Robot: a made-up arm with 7 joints. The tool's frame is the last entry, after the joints. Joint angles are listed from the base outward. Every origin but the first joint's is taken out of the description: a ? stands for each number. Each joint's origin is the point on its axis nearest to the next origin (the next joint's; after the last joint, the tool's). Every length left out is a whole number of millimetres.
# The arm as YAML. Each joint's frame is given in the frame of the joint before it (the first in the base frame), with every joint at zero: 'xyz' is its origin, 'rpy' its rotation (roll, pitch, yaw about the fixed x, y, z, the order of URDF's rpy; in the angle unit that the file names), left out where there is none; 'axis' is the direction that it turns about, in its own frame. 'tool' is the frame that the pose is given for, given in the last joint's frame.
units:
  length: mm
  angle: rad
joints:
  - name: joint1
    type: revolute
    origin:
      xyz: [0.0, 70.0, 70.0]
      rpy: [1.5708, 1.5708, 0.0]
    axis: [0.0, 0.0, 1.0]
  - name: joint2
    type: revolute
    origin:
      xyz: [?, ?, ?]
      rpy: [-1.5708, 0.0, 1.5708]
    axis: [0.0, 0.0, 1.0]
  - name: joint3
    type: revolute
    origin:
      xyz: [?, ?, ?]
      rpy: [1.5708, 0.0, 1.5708]
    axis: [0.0, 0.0, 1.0]
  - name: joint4
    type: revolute
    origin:
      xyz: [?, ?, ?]
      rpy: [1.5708, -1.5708, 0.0]
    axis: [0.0, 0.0, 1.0]
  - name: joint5
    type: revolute
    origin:
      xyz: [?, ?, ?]
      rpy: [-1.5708, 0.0, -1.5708]
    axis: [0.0, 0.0, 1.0]
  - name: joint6
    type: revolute
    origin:
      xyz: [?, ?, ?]
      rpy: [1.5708, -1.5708, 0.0]
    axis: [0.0, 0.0, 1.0]
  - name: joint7
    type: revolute
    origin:
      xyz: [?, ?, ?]
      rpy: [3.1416, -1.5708, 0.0]
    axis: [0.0, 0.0, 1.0]
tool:
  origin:
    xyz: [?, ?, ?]
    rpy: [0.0, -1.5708, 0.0]
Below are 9 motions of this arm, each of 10 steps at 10 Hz.
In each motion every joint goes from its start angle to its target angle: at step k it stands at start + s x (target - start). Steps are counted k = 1, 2, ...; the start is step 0. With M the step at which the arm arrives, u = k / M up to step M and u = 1 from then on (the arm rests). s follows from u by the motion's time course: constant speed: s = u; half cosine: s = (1 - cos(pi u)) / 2; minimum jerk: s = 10 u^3 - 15 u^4 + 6 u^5.
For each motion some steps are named. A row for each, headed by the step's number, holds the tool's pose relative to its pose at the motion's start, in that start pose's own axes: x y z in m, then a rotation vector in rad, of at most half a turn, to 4 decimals.
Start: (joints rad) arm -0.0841 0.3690 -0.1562 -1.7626 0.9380 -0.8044 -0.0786
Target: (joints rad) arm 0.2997 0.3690 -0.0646 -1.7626 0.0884 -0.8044 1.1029
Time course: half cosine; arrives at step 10
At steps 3, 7, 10:
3: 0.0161 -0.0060 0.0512 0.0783 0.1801 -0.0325
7: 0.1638 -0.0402 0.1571 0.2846 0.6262 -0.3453
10: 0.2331 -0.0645 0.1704 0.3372 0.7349 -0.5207

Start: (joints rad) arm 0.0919 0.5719 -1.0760 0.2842 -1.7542 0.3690 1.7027
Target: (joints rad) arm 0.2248 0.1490 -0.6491 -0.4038 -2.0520 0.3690 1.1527
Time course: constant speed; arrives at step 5
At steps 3, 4, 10:
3: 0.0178 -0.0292 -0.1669 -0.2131 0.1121 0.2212
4: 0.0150 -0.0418 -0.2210 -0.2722 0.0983 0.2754
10: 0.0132 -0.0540 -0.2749 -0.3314 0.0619 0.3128

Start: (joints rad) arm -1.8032 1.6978 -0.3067 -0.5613 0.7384 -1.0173 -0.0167
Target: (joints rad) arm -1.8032 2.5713 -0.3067 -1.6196 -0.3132 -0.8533 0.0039
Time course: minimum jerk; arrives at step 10
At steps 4, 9, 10:
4: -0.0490 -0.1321 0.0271 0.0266 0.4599 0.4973
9: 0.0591 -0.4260 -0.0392 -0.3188 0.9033 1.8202
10: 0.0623 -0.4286 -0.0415 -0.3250 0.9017 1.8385

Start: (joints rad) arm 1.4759 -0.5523 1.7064 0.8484 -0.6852 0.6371 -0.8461
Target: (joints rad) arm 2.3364 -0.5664 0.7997 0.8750 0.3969 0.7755 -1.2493
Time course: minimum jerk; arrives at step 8
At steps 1, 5, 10:
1: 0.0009 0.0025 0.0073 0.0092 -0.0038 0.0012
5: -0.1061 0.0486 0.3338 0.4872 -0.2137 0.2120
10: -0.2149 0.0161 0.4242 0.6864 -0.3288 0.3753

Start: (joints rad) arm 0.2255 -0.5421 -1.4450 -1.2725 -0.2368 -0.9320 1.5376
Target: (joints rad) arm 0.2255 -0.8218 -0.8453 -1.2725 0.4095 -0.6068 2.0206
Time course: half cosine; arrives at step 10
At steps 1, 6, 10:
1: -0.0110 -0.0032 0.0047 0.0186 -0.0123 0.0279
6: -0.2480 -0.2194 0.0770 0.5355 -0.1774 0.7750
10: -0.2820 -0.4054 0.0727 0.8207 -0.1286 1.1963

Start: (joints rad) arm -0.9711 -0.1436 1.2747 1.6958 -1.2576 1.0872 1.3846
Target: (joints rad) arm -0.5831 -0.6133 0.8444 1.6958 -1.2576 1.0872 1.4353
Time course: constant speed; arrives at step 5
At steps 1, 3, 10:
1: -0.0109 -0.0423 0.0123 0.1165 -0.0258 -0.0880
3: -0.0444 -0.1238 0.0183 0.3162 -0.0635 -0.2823
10: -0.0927 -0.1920 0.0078 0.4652 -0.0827 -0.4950

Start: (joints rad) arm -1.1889 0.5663 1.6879 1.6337 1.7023 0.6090 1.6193
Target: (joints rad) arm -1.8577 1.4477 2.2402 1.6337 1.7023 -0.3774 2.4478
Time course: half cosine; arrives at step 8
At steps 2, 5, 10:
2: -0.0461 -0.0406 0.0035 0.0736 0.0446 0.1578
5: -0.0551 -0.1978 -0.0032 0.1943 0.2418 0.6263
10: 0.0230 -0.2323 -0.0026 0.1689 0.3270 0.7894

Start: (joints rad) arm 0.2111 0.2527 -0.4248 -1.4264 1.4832 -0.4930 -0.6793
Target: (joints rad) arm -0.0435 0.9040 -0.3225 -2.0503 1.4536 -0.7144 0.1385
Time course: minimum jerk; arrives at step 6
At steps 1, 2, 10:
1: -0.0064 -0.0039 0.0138 0.0494 0.0214 0.0398
2: -0.0251 -0.0379 0.0795 0.2947 0.1397 0.2273
10: 0.1985 -0.2565 0.1504 1.3419 0.9927 0.9053

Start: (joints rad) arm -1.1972 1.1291 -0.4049 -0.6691 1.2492 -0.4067 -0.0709
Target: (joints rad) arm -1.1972 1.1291 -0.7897 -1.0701 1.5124 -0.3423 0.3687
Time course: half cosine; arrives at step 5
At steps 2, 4, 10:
2: 0.0766 -0.0239 0.0491 0.2051 0.1481 -0.0715
4: 0.2311 -0.1185 0.0846 0.5430 0.3444 -0.2916
10: 0.2577 -0.1421 0.0840 0.6003 0.3698 -0.3413

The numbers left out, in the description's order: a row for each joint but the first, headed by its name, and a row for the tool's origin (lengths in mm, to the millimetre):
joint2: 200.0 60.0 0.0
joint3: -10.0 -110.0 0.0
joint4: 110.0 180.0 0.0
joint5: 20.0 260.0 0.0
joint6: -30.0 -100.0 0.0
joint7: 10.0 10.0 0.0
tool: -70.0 370.0 0.0

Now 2 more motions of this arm.
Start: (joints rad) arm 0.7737 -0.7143 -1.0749 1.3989 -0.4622 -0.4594 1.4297
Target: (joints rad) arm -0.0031 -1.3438 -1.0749 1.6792 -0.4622 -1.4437 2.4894
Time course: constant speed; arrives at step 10
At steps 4, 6, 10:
4: 0.0150 0.0298 0.0569 0.0554 0.2526 -0.1065
6: 0.0367 0.0334 0.0674 0.0917 0.3179 -0.2117
10: 0.0773 -0.0060 0.0774 0.1929 0.3013 -0.4501

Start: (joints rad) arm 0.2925 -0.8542 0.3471 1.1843 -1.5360 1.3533 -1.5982
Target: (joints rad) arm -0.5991 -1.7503 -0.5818 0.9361 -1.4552 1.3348 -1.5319
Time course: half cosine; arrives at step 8
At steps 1, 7, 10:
1: 0.0140 0.0004 -0.0330 -0.0311 0.0539 -0.0211
7: -0.0676 -0.4131 -0.6802 -0.7509 1.2855 -0.8918
10: -0.0908 -0.4382 -0.6881 -0.7850 1.3282 -0.9361

